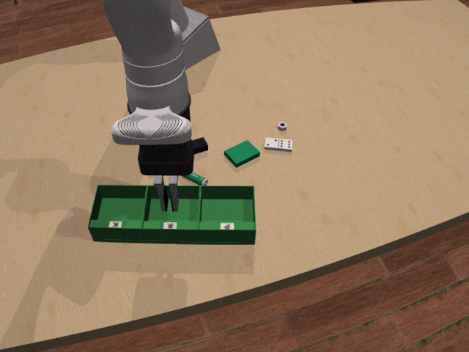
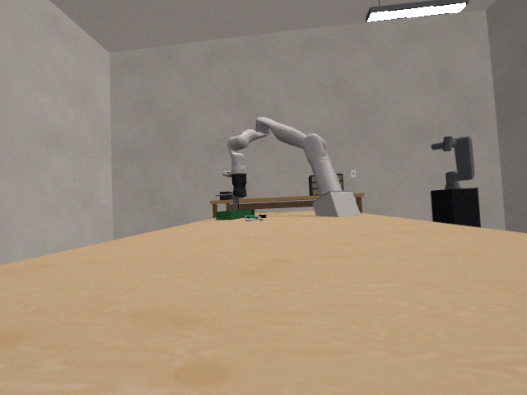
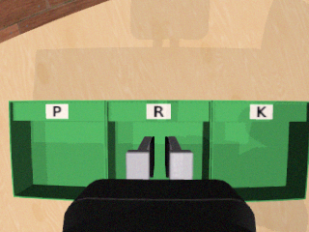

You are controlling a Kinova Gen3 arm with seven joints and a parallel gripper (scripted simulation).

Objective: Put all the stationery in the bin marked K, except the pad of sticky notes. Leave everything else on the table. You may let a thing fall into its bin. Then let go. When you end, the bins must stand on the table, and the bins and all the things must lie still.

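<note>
The green tray lies 40 mm below my hand. Also, from my hand: black-and-white eraser 140 mm behind, 70 mm to the left, 60 mm below; then green battery 70 mm behind, 60 mm to the left, 50 mm below; then black bolt 130 mm behind, 60 mm below.
</note>
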